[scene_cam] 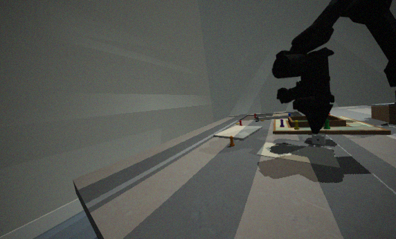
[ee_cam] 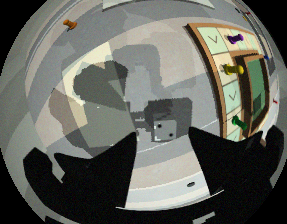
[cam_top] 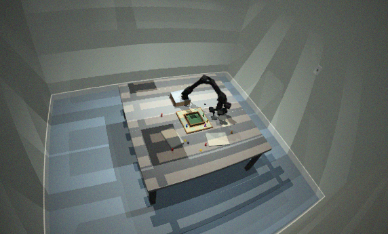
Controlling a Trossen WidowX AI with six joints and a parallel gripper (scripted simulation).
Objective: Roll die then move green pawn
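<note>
Right now my gripper tip is 2 cm above the grey die. The rest, counted from my gripper tip: yellow pawn 12 cm to the right, 4 cm ahead, 1 cm below; then green pawn 12 cm to the right, 5 cm behind, 1 cm below; then purple pawn 17 cm to the right, 8 cm ahead, 1 cm below.
</note>
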